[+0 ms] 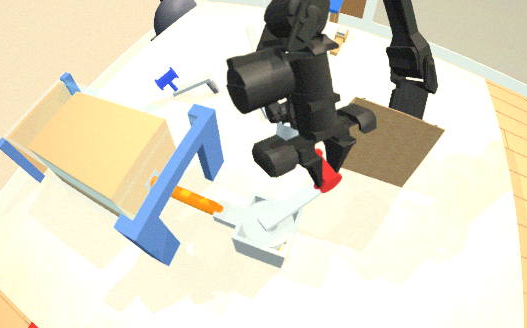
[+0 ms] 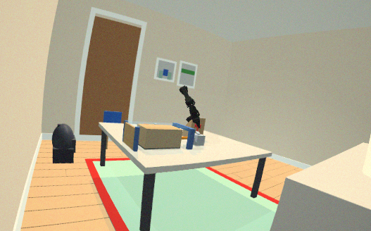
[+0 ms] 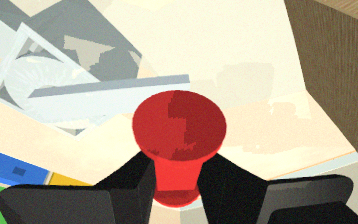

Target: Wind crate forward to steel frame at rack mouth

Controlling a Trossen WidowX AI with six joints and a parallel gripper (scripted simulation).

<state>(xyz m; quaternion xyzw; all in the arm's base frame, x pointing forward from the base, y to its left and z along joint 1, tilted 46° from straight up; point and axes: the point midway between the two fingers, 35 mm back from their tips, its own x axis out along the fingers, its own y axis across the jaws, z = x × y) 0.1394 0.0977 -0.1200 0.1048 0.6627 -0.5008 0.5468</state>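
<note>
The winch handle lies 30 mm below my gripper tip, 30 mm ahead of it and 20 mm to the left of it. The rest, counted from my gripper tip: grey winch 100 mm below, 60 mm to the left, 50 mm ahead; blue steel frame 230 mm ahead, 60 mm to the left, 30 mm below; red spool-shaped grip 10 mm to the right, 10 mm ahead.
</note>
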